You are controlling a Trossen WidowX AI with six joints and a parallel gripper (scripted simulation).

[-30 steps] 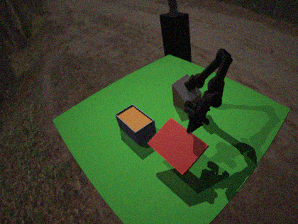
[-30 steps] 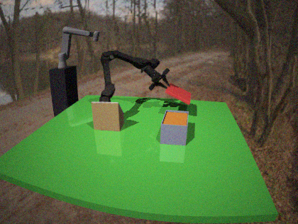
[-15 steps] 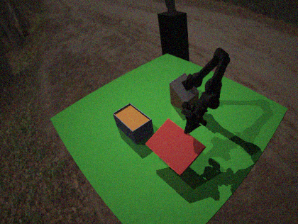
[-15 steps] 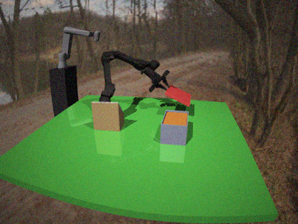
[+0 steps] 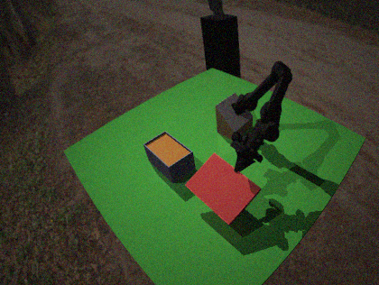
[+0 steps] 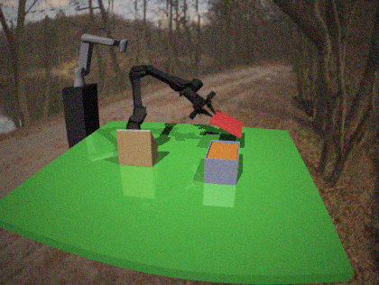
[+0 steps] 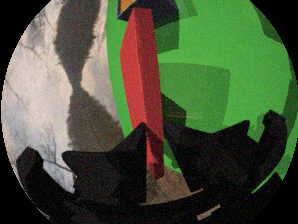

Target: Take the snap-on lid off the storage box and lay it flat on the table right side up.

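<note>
The red lid lies 7 cm ahead of my gripper tip and 3 cm below it. The rest, counted from my gripper tip: dark storage box (35 cm to the right, 10 cm below, 9 cm ahead).
</note>
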